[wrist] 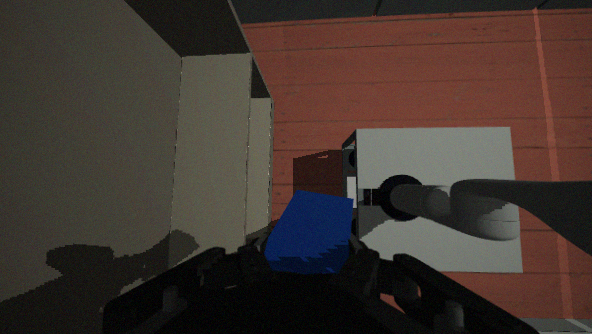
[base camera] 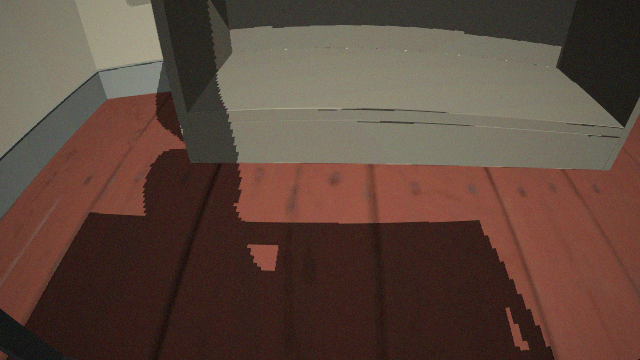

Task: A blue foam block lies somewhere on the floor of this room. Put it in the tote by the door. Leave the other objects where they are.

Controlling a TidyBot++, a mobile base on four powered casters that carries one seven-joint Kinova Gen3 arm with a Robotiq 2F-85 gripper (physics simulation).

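Where they show: gripper, fingertip midpoint: (wrist: 308, 244); arm's base at its link origin: (wrist: 403, 197).
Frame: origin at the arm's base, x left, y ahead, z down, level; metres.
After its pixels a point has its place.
Note:
The blue foam block (wrist: 311, 227) @(x -0.018, y 0.326, z -0.500 m) is held between the fingers of my gripper (wrist: 308, 244) @(x -0.001, y 0.329, z -0.490 m) in the wrist view, at the bottom middle. The gripper is shut on it. The block is up off the floor, in front of the shelf unit and beside my own base. It hides part of the floor behind it. The tote by the door does not show in either view, and the gripper does not show in the base camera view.
A pale open-fronted shelf unit (base camera: 400, 145) (wrist: 215, 150) stands close in front of my base (wrist: 435, 155) @(x -0.148, y -0.125, z 0.014 m). A wall with a grey skirting board (base camera: 50, 120) @(x 0.654, y 0.622, z 0.325 m) runs along the left in the base camera view. Shadows fall on the red plank floor (base camera: 575, 250) @(x -0.338, y 0.349, z 0.397 m) (wrist: 425, 75) @(x -0.676, y -0.360, z 0.397 m).

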